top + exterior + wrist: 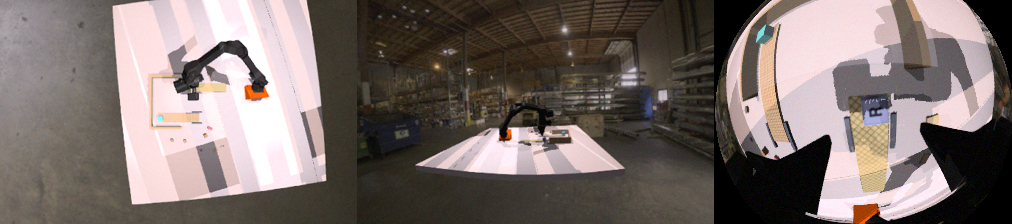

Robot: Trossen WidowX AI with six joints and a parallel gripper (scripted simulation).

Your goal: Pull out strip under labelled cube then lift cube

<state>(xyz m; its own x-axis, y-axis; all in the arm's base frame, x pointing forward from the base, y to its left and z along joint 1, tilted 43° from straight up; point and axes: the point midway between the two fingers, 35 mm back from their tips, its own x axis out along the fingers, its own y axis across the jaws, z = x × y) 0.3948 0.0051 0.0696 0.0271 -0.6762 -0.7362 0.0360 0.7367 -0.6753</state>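
Right now my gripper tip is 90 mm past the checkered strip, 60 mm above it and 10 mm to the right of it.
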